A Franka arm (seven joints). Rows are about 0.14 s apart.
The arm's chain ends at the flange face. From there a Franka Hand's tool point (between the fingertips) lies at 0.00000 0.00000 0.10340 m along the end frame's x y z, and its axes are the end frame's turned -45 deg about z.
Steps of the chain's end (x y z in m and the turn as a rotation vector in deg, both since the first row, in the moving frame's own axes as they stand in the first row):
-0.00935, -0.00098, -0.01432, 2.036, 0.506, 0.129
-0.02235, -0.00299, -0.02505, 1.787, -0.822, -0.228
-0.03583, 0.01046, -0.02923, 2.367, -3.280, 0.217
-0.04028, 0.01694, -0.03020, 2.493, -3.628, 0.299
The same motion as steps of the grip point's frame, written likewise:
-0.00267, -0.00925, -0.01439, 1.082, 1.797, 0.129
-0.01247, -0.02125, -0.02511, 1.845, 0.682, -0.228
-0.03388, -0.02514, -0.02949, 3.993, -0.646, 0.217
-0.04189, -0.02431, -0.03051, 4.328, -0.803, 0.299

